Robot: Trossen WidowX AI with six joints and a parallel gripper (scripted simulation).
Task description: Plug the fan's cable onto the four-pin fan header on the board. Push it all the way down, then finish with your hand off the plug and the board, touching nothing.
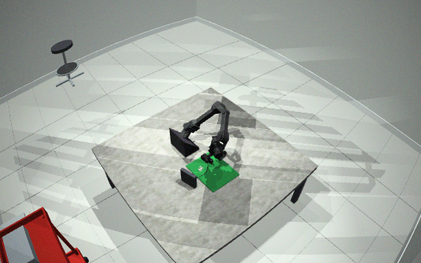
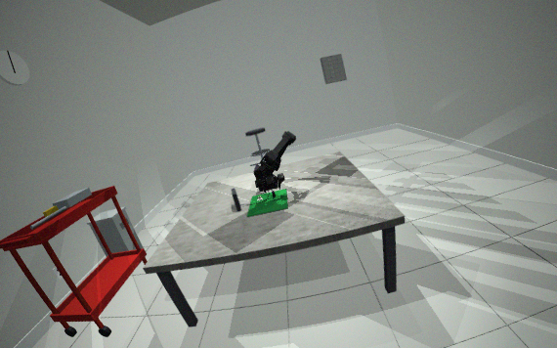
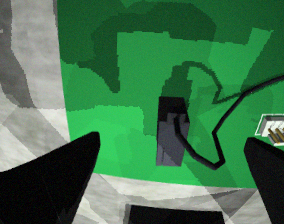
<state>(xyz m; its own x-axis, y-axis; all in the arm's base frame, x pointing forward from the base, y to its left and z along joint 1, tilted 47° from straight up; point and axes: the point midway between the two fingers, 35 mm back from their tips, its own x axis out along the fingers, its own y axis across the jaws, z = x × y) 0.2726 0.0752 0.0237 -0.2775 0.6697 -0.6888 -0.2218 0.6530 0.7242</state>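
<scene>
Right now the dark plug is 10 mm behind my gripper tip and 20 mm below it. The rest, counted from my gripper tip: green board 60 mm ahead, 30 mm to the right, 50 mm below; then black fan 70 mm ahead, 220 mm to the right, 20 mm above; then white four-pin header 10 mm ahead, 100 mm to the right, 40 mm below.
</scene>
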